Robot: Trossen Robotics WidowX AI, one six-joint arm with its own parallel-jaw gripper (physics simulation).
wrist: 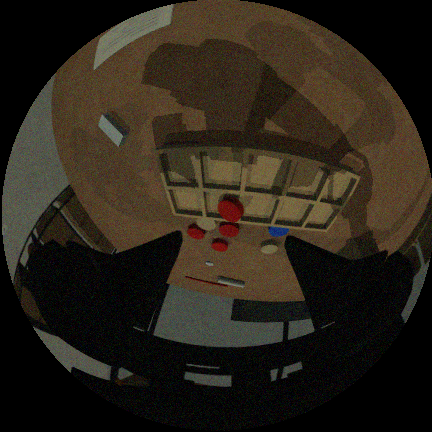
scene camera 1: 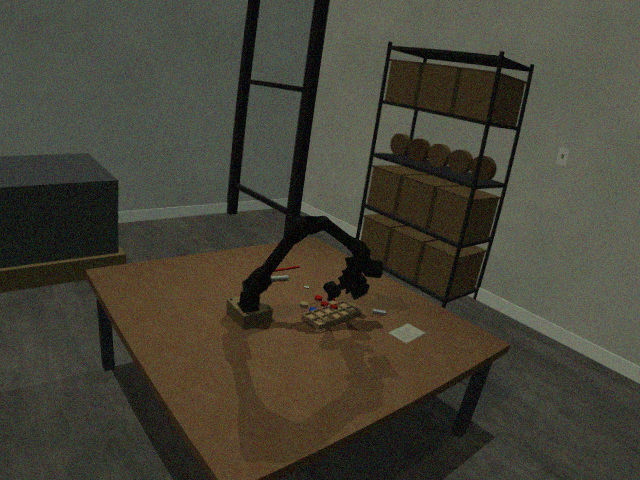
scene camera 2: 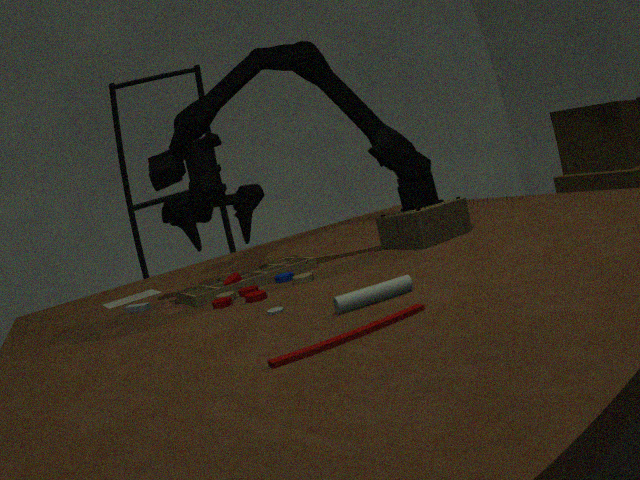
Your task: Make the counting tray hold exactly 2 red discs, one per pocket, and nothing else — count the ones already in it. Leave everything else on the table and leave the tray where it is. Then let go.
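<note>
The wooden counting tray [scene camera 1: 321, 324] [scene camera 2: 195, 298] [wrist: 170, 200] has two rows of pockets. One red disc [scene camera 1: 333, 306] [scene camera 2: 232, 279] [wrist: 230, 209] is tilted at a near-row pocket, second from the left in the wrist view, partly up on the pocket's edge. The other pockets look empty, some shadowed. Three red discs lie on the table beside the tray: one [scene camera 2: 222, 302] [wrist: 196, 232], another [scene camera 2: 248, 290] [wrist: 229, 229] close to its wall, and a third [scene camera 2: 255, 296] [wrist: 220, 245]. My gripper [scene camera 1: 344, 297] [scene camera 2: 223, 246] [wrist: 234, 238] is open and empty above the tray's near side.
A blue disc [scene camera 2: 283, 277] [wrist: 278, 231] and two pale discs [scene camera 2: 303, 277] [wrist: 269, 248], [scene camera 2: 226, 295] [wrist: 206, 223] lie beside the tray. A small white piece [scene camera 2: 275, 310], white cylinder [scene camera 2: 373, 294], red stick [scene camera 2: 346, 336], grey block [wrist: 111, 130] and paper [scene camera 1: 406, 333] lie farther off.
</note>
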